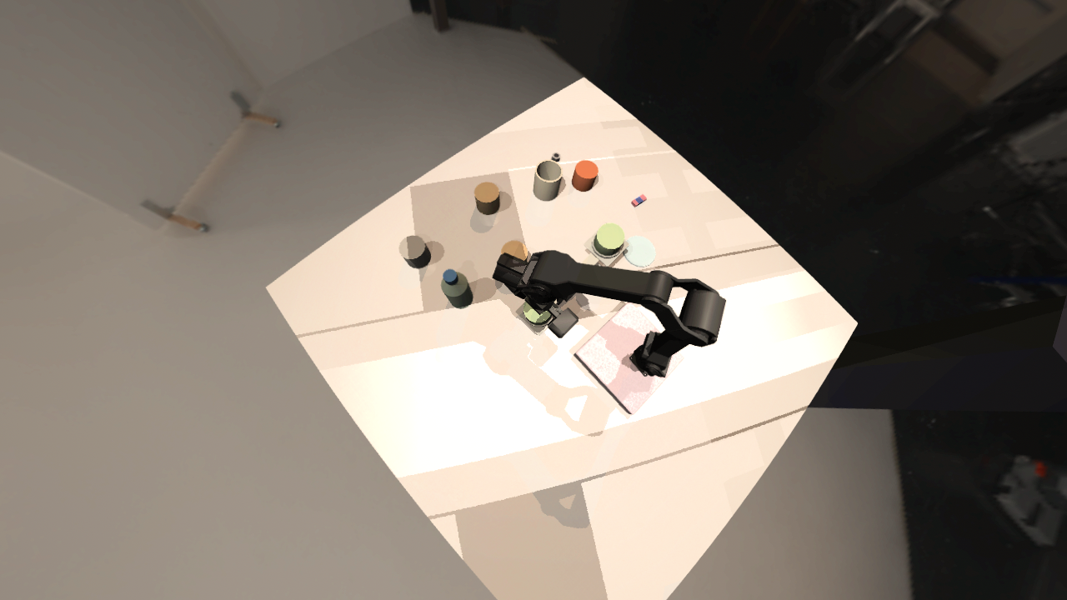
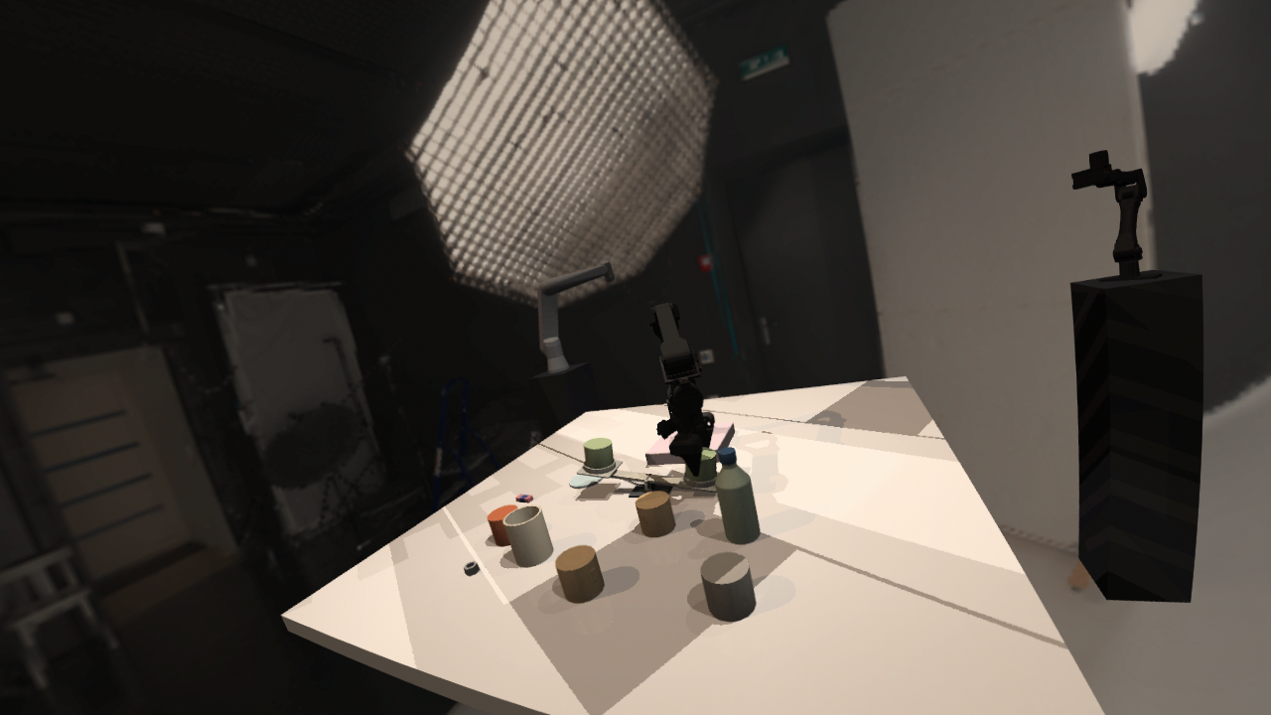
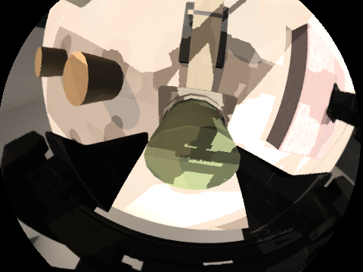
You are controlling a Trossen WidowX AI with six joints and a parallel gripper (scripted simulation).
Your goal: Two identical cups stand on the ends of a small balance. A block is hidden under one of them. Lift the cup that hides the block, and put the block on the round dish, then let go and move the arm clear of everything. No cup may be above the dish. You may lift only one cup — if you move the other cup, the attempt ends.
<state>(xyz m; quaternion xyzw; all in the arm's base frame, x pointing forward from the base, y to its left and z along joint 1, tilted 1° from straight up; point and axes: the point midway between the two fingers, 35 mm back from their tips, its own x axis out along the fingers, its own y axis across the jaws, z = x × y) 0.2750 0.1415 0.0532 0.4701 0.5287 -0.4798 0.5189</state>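
Right now my gripper tip is 2 cm above the pale green block. Round my gripper tip: bottle with blue cap 16 cm ahead, 13 cm to the left, 5 cm above; then pale blue round dish 37 cm to the right, 6 cm below, 4 cm behind; then grey cylinder 33 cm ahead, 14 cm to the left, 2 cm below.
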